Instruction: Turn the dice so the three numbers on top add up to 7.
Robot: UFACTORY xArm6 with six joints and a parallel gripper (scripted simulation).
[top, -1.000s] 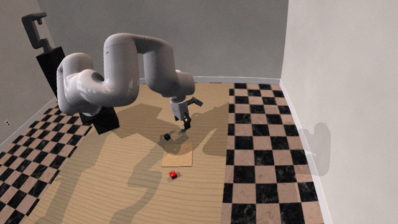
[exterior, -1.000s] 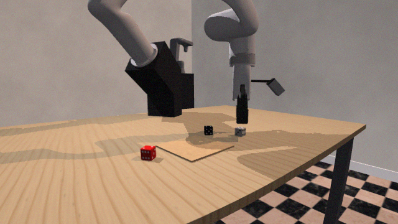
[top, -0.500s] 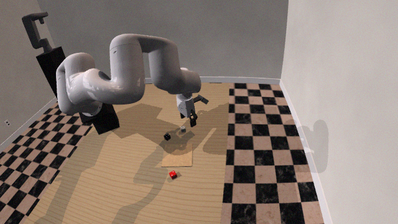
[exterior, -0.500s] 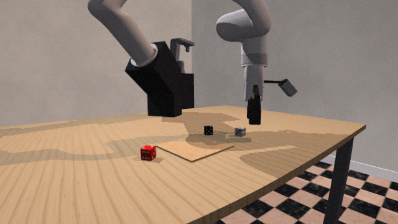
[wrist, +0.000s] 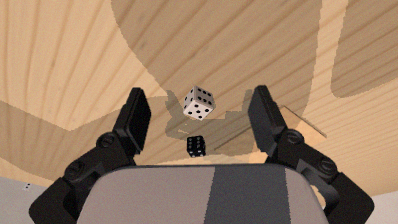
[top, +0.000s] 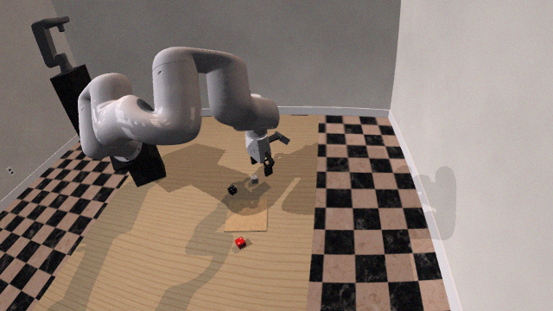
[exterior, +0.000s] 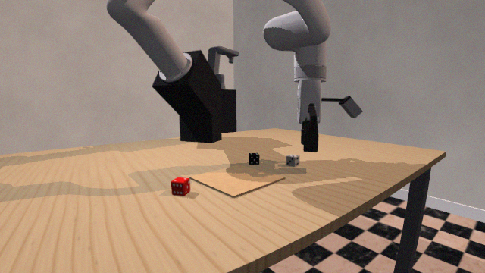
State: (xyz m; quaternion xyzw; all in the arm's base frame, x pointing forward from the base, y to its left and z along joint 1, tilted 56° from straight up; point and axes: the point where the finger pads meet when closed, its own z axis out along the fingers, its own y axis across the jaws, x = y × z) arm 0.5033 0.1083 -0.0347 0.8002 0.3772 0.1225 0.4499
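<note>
The white die lies 4 cm below my hand, 3 cm behind it and 2 cm to the right of it. Round my hand: tan mat (19 cm to the right, 5 cm below, 5 cm behind); red die (31 cm to the right, 6 cm behind, 4 cm below); black die (11 cm behind, 7 cm to the right, 4 cm below).
</note>
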